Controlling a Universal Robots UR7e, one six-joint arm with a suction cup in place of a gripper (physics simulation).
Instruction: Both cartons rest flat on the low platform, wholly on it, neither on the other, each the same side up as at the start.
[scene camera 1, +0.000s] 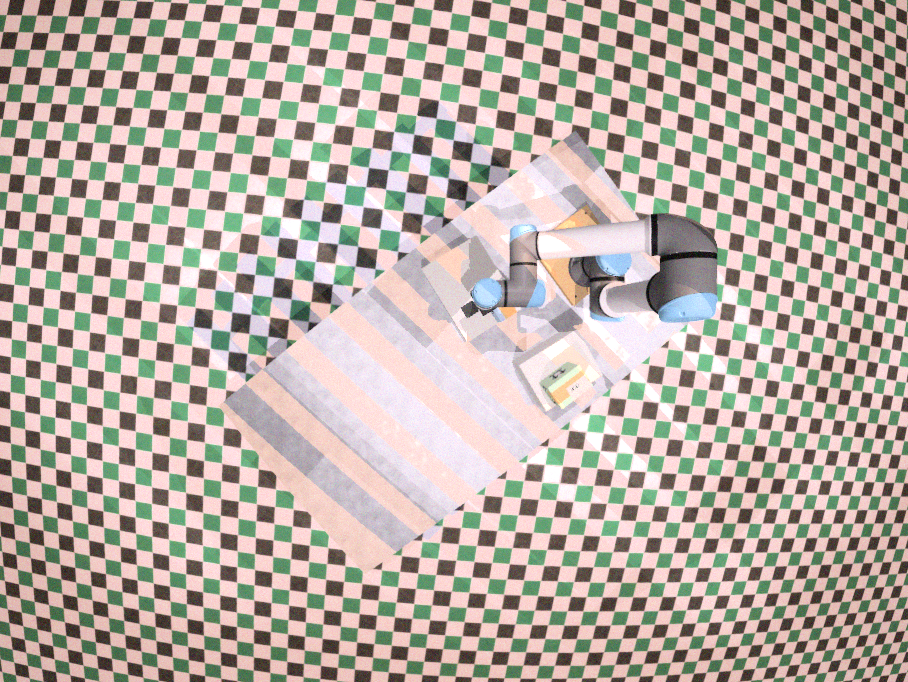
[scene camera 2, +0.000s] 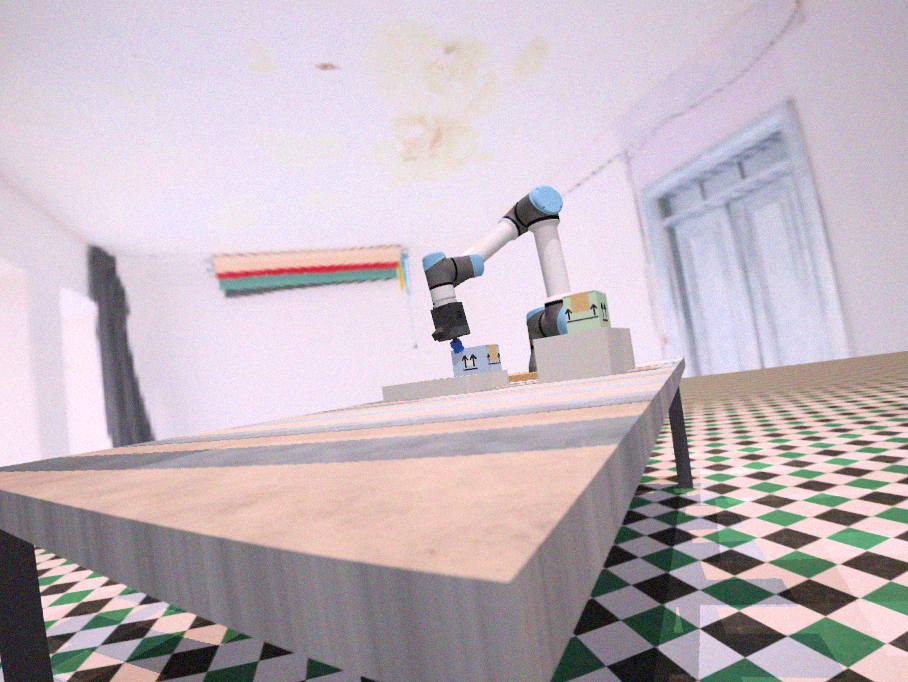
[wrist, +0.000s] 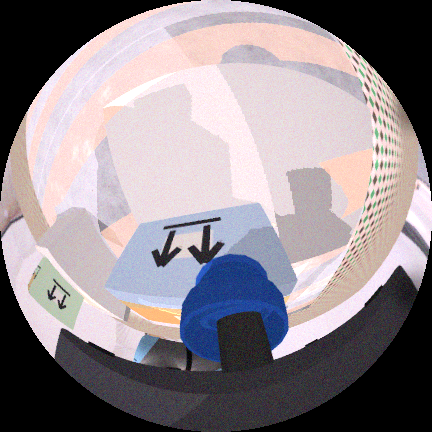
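Seen in the pictures: end effector, tool point: (scene camera 2: 458, 352) (wrist: 227, 267); arm's base, origin of the base link: (scene camera 1: 586, 267).
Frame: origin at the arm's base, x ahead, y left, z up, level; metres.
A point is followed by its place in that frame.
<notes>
A light blue carton (scene camera 2: 474, 359) {x 0.419, y -0.044, z 0.068 m} (wrist: 189, 257) {x 0.421, y -0.068, z 0.079 m} with black arrows on its side and an orange top stands at the low grey platform (scene camera 2: 424, 389) {x 0.555, y -0.141, z 0.000 m} (wrist: 160, 160) {x 0.475, y -0.046, z 0.024 m}. I cannot tell whether it rests wholly on the platform. My suction cup (scene camera 2: 457, 344) (wrist: 233, 298) (scene camera 1: 473, 307) {x 0.431, y -0.092, z 0.096 m} sits squashed down on the carton's top, near one edge, and grips it. A green carton (scene camera 2: 587, 307) {x 0.403, y 0.320, z 0.157 m} (scene camera 1: 564, 382) {x 0.350, y 0.271, z 0.199 m} (wrist: 56, 292) {x 0.348, y 0.252, z 0.140 m} stands on a taller grey block (scene camera 2: 583, 353) {x 0.437, y 0.302, z 0.039 m} near the arm's base.
The long striped table (scene camera 2: 366, 470) {x 1.319, y 0.466, z -0.024 m} (scene camera 1: 351, 410) {x 1.072, y 0.007, z -0.024 m} carries everything at its far end. The arm's base stands on an orange plate (scene camera 1: 576, 223) {x -0.053, y -0.169, z 0.000 m} between the platform and the tall block. The checkered floor (scene camera 1: 146, 513) lies all around.
</notes>
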